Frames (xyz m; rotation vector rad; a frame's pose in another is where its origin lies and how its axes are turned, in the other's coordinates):
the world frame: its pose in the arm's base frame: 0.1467 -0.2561 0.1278 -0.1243 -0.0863 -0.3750
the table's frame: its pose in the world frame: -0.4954 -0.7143 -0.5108 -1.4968 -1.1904 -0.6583
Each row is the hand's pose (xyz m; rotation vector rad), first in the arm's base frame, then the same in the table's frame.
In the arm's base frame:
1: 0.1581 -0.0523 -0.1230 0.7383 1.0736 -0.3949
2: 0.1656 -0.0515 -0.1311 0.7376 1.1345 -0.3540
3: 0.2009 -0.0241 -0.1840 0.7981 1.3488 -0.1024
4: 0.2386 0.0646 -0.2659 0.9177 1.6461 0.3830
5: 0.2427 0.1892 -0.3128 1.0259 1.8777 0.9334
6: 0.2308 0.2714 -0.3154 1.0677 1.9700 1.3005
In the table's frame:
1: 0.7066 0.3165 0.7210 -1.3519 -2.3492 -1.2952
2: 0.7028 0.3253 0.7264 -1.3031 -2.2921 -1.3481
3: 0.6791 0.3636 0.7790 -1.1734 -1.9615 -1.4872
4: 0.6495 0.3925 0.8985 -0.9803 -1.3820 -1.5832
5: 0.6480 0.3692 1.0296 -0.7792 -0.8057 -1.5614
6: 0.6658 0.3324 1.1020 -0.6612 -0.4622 -1.5104

